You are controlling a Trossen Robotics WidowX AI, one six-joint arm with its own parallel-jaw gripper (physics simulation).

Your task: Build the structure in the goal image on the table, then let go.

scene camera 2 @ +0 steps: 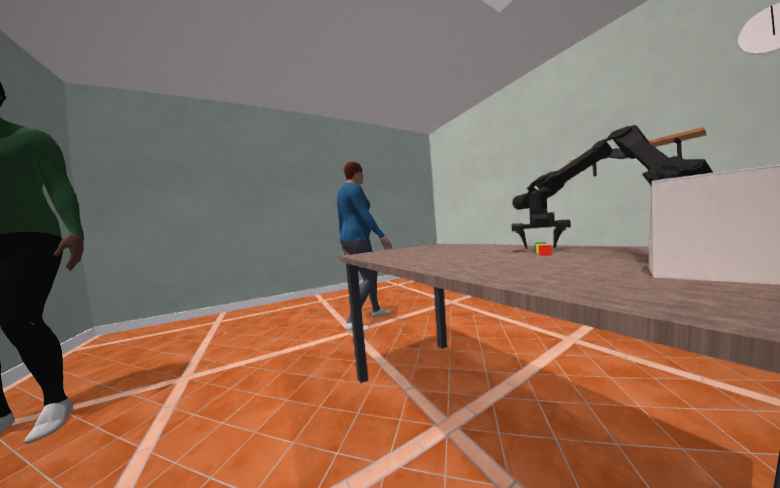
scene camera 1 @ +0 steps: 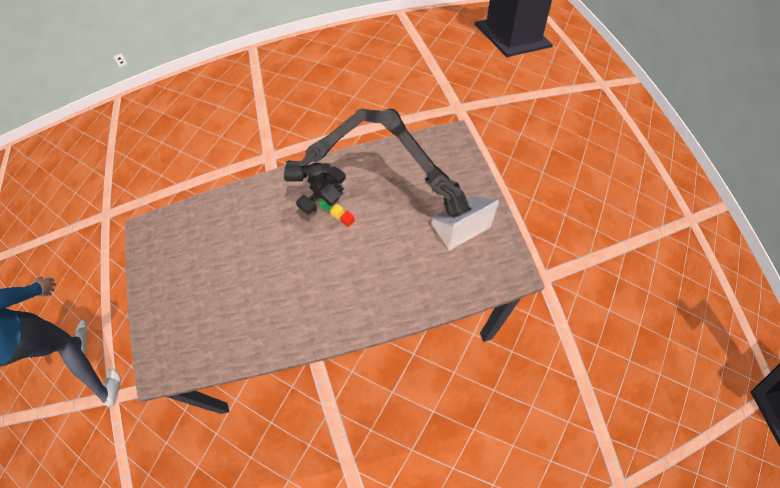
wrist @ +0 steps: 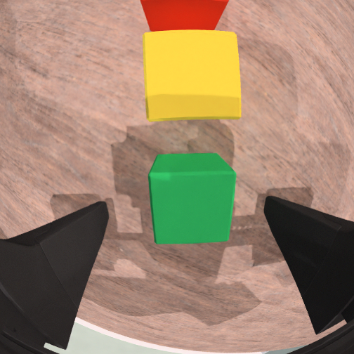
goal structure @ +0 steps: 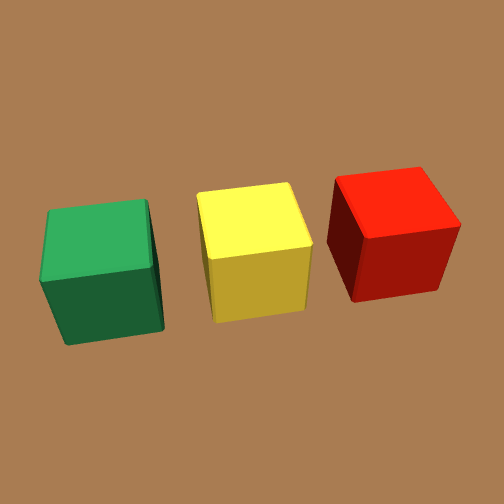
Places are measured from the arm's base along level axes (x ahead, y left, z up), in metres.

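Pixels of known places: gripper, fingertip midpoint: (scene camera 1: 324, 202); arm's base, origin of the base link: (scene camera 2: 700, 208) (scene camera 1: 460, 212).
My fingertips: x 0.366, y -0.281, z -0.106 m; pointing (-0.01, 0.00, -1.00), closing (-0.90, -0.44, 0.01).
Observation:
Ahead of a thing's pixels: the offset from my fingertips to its top centre. Level surfaces: height alone.
A red cube {0.048 m back, 0.099 m left, 0.023 m up} (scene camera 1: 347, 218) (scene camera 2: 545, 250) (wrist: 185, 14), a yellow cube {0.026 m back, 0.056 m left, 0.023 m up} (scene camera 1: 336, 211) (scene camera 2: 537, 249) (wrist: 192, 70) and a green cube (scene camera 1: 325, 204) (scene camera 2: 540, 244) (wrist: 192, 207) form a straight row on the table {0.010 m down} (scene camera 1: 247, 276) (scene camera 2: 598, 281). In the wrist view a strip of table shows between the green and yellow cubes; the red cube is cut off by the top edge. My gripper (scene camera 1: 319, 200) (scene camera 2: 540, 247) (wrist: 187, 207) points down and is open, one finger on each side of the green cube, apart from it. In the first scene view the gripper partly hides the green cube.
The arm's pale base block (scene camera 1: 472, 224) (scene camera 2: 713, 224) stands on the table to the right of the cubes. The table's edge (scene camera 1: 339, 351) (scene camera 2: 609, 316) shows in both scene views. People stand on the floor beyond the table.

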